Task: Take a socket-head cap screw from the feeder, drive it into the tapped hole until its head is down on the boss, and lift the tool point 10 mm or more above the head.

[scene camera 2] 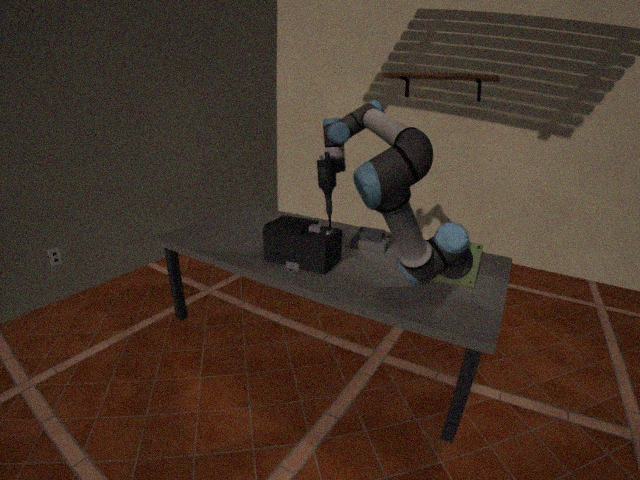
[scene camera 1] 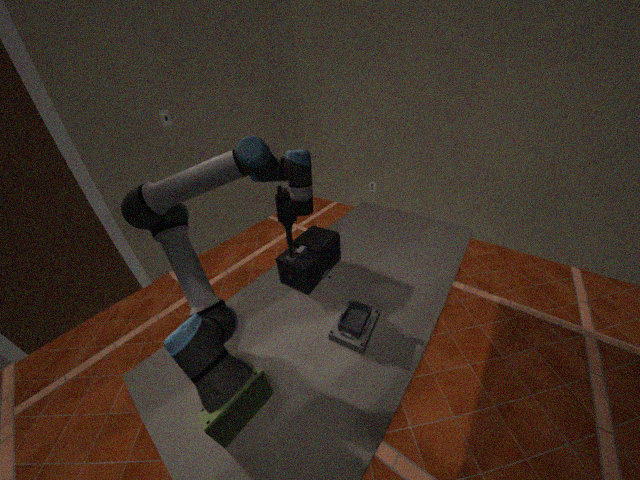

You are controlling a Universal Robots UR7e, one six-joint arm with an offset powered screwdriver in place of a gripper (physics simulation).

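Observation:
The black screw feeder (scene camera 1: 298, 272) (scene camera 2: 297, 248) stands on the table, with a small light part on its top. My screwdriver (scene camera 1: 291, 252) (scene camera 2: 329, 225) points down, its thin bit upright over the near end of the feeder's top. The tip appears at or very close to the top surface in both views. No screw can be made out at the tip; it is too small and dark to tell. The workpiece, a grey plate with a raised dark block (scene camera 1: 354, 319) (scene camera 2: 372, 240), lies on the table apart from the feeder. Its tapped hole and boss cannot be made out.
The grey table (scene camera 1: 289, 330) (scene camera 2: 413, 310) carries everything. The arm's base stands on a green mounting block (scene camera 1: 240, 409) (scene camera 2: 476, 264) at one end. A small light piece (scene camera 2: 292, 266) sits low at the feeder's side. A wall rail (scene camera 2: 439, 76) is behind the arm.

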